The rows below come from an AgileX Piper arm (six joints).
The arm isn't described. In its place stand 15 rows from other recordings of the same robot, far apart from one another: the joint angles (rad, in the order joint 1, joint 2, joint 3, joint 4, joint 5, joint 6), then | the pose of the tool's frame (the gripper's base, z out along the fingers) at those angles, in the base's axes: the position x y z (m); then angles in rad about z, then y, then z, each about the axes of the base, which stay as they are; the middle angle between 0 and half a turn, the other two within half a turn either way.
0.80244 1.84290 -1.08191 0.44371 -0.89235 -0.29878 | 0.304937 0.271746 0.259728 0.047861 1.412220 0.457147
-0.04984 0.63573 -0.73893 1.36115 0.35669 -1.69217 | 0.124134 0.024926 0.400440 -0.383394 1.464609 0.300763
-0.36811 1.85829 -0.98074 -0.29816 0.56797 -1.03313 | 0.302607 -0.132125 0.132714 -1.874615 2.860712 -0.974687
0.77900 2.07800 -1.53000 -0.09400 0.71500 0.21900 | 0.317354 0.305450 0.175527 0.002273 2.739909 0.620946
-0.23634 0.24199 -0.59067 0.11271 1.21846 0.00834 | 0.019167 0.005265 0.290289 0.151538 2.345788 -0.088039
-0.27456 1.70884 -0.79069 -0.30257 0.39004 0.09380 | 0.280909 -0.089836 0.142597 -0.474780 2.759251 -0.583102
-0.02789 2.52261 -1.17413 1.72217 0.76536 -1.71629 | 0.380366 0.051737 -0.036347 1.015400 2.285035 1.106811
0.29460 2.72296 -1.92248 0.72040 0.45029 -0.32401 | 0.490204 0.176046 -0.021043 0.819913 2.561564 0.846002
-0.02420 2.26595 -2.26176 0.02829 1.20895 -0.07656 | 0.497669 -0.009638 0.275729 -0.011127 2.695867 0.037202
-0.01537 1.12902 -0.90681 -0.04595 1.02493 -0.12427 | 0.201874 -0.006676 0.299488 -0.237895 2.728500 -0.113320
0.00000 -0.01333 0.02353 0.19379 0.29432 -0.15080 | 0.054246 0.005084 0.179929 0.046881 1.782572 0.057173
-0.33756 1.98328 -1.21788 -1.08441 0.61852 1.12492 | 0.361885 -0.176455 0.160315 -0.543215 2.377792 -1.172242
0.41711 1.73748 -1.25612 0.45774 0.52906 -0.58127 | 0.340672 0.173156 0.250873 0.082942 2.418210 0.760805
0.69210 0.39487 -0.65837 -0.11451 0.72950 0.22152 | 0.055646 0.037122 0.340796 0.105972 1.945184 0.610187
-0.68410 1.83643 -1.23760 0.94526 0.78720 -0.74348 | 0.326225 -0.198597 0.217404 0.808155 2.356381 0.263916
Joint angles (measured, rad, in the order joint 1, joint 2, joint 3, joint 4, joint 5, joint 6), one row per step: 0.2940 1.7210 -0.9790 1.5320 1.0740 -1.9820; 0.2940 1.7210 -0.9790 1.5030 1.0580 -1.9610; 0.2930 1.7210 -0.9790 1.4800 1.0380 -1.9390; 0.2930 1.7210 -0.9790 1.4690 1.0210 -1.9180; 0.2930 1.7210 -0.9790 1.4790 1.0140 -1.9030; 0.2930 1.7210 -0.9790 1.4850 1.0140 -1.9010; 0.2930 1.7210 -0.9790 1.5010 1.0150 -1.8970; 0.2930 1.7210 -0.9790 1.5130 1.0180 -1.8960; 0.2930 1.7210 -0.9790 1.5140 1.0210 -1.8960; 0.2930 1.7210 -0.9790 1.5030 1.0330 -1.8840; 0.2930 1.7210 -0.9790 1.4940 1.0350 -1.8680; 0.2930 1.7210 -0.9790 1.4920 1.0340 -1.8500; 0.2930 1.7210 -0.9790 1.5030 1.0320 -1.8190; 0.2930 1.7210 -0.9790 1.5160 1.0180 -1.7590; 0.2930 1.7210 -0.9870 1.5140 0.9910 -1.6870; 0.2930 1.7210 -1.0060 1.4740 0.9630 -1.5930
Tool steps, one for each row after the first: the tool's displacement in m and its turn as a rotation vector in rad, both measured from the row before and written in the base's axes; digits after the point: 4 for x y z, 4 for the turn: -0.0001 -0.0009 -0.0026 -0.0293 0.0094 -0.0020; 0.0007 -0.0012 -0.0023 -0.0267 0.0101 -0.0107; 0.0008 -0.0007 -0.0014 -0.0157 0.0123 -0.0147; 0.0010 0.0000 0.0003 0.0053 0.0142 -0.0174; 0.0003 0.0001 0.0004 0.0048 0.0032 -0.0044; 0.0006 0.0003 0.0010 0.0132 0.0076 -0.0104; 0.0003 0.0003 0.0009 0.0109 0.0044 -0.0053; -0.0002 0.0001 0.0002 0.0025 0.0009 0.0018; -0.0014 0.0001 -0.0001 -0.0002 0.0114 0.0119; -0.0005 -0.0001 -0.0005 -0.0040 0.0133 0.0013; 0.0000 -0.0001 -0.0002 -0.0003 0.0160 -0.0061; 0.0006 0.0002 0.0006 0.0105 0.0307 -0.0195; 0.0016 -0.0001 0.0002 0.0090 0.0553 -0.0405; 0.0032 -0.0004 0.0007 -0.0045 0.0521 -0.0463; 0.0035 -0.0007 0.0012 -0.0259 0.0512 -0.0347
